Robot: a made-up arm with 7 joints. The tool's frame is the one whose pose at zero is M. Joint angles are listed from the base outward.
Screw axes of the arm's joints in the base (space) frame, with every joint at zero. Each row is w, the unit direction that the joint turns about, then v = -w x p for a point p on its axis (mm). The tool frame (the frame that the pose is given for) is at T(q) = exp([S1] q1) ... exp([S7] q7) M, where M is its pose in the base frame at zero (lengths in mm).
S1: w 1 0 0 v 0 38 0
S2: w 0 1 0 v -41.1 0 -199.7
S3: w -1 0 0 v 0 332.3 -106.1
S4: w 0 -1 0 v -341.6 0 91.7
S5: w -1 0 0 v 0 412 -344
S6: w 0 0 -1 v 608.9 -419.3 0
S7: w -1 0 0 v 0 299.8 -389.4
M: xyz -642.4 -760.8 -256.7 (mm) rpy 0 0 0 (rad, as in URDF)
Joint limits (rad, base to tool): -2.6..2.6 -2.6..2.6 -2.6..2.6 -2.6..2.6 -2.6..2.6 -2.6..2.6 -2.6..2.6
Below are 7 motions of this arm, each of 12 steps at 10 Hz.
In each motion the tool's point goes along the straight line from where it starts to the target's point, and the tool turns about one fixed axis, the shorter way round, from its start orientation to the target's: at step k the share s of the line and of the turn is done. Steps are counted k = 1, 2, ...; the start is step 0. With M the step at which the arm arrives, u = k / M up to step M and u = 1 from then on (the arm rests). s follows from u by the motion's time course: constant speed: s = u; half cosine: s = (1 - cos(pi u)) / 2; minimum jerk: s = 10 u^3 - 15 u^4 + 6 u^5.
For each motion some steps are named. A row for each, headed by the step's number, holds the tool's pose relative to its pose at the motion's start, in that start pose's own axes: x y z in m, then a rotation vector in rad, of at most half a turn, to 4 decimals.
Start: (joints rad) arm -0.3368 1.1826 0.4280 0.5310 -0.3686 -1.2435 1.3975
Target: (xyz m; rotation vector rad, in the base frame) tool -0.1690 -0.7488 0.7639 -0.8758 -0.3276 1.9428
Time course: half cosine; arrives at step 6
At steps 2, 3, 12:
2: -0.0104 -0.0688 -0.0574 -0.0256 -0.0546 0.0813
3: -0.0207 -0.1376 -0.1148 -0.0512 -0.1091 0.1625
12: -0.0415 -0.2752 -0.2296 -0.1023 -0.2183 0.3250

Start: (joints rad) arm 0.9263 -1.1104 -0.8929 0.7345 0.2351 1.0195 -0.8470
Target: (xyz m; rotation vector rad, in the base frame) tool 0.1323 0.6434 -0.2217 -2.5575 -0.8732 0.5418
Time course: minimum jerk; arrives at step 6
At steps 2, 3, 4, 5, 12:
2: -0.0710 0.0618 0.0491 -0.0930 -0.0095 -0.3186
3: -0.1690 0.1472 0.1170 -0.2217 -0.0226 -0.7591
4: -0.2671 0.2326 0.1848 -0.3503 -0.0357 -1.1996
5: -0.3261 0.2839 0.2256 -0.4276 -0.0436 -1.4644
12: -0.3381 0.2943 0.2339 -0.4433 -0.0452 -1.5182

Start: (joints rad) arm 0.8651 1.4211 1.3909 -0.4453 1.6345 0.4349 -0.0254
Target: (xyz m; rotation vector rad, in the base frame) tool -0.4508 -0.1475 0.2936 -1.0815 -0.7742 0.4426
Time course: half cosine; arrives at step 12
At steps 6, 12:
6: 0.0107 0.1118 -0.0237 0.1569 0.2385 -0.5558
12: 0.0213 0.2236 -0.0475 0.3138 0.4769 -1.1115

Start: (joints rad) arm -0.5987 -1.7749 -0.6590 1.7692 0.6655 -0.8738 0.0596
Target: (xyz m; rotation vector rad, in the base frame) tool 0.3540 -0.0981 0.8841 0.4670 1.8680 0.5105
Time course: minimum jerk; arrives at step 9
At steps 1, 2, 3, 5, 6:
1: 0.0069 0.0013 -0.0072 -0.0055 -0.0143 0.0030
2: 0.0454 0.0084 -0.0477 -0.0366 -0.0948 0.0199
3: 0.1247 0.0232 -0.1311 -0.1006 -0.2604 0.0546
5: 0.3586 0.0667 -0.3769 -0.2892 -0.7486 0.1569
6: 0.4696 0.0874 -0.4936 -0.3787 -0.9804 0.2054

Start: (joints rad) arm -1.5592 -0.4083 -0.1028 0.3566 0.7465 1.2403 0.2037
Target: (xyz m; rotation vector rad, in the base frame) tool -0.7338 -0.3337 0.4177 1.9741 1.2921 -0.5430
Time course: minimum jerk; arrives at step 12
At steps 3, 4, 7, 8, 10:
3: 0.0309 -0.0199 0.0192 -0.0520 -0.1720 0.0766
4: 0.0627 -0.0403 0.0390 -0.1054 -0.3488 0.1553
7: 0.1952 -0.1255 0.1214 -0.3280 -1.0859 0.4835
8: 0.2360 -0.1518 0.1468 -0.3966 -1.3131 0.5847
10: 0.2881 -0.1853 0.1792 -0.4842 -1.6029 0.7138

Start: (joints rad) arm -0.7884 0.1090 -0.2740 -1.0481 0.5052 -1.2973 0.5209
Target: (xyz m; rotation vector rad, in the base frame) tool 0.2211 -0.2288 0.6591 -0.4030 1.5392 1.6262
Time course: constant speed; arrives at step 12
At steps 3, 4, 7, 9, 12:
3: 0.0093 0.0253 0.0916 -0.0105 0.0640 0.0642
4: 0.0124 0.0337 0.1221 -0.0140 0.0853 0.0856
7: 0.0216 0.0591 0.2137 -0.0246 0.1493 0.1499
9: 0.0278 0.0759 0.2748 -0.0316 0.1920 0.1927
12: 0.0371 0.1012 0.3664 -0.0421 0.2560 0.2569

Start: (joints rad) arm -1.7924 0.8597 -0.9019 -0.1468 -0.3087 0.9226 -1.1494
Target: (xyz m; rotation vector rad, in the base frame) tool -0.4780 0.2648 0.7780 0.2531 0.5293 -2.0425
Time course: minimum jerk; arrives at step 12
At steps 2, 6, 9, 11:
2: -0.0081 0.0302 0.0076 -0.0392 0.0258 -0.0206
6: -0.1137 0.4260 0.1070 -0.5525 0.3638 -0.2908
9: -0.2038 0.7638 0.1918 -0.9906 0.6523 -0.5215
11: -0.2262 0.8477 0.2129 -1.0993 0.7239 -0.5787

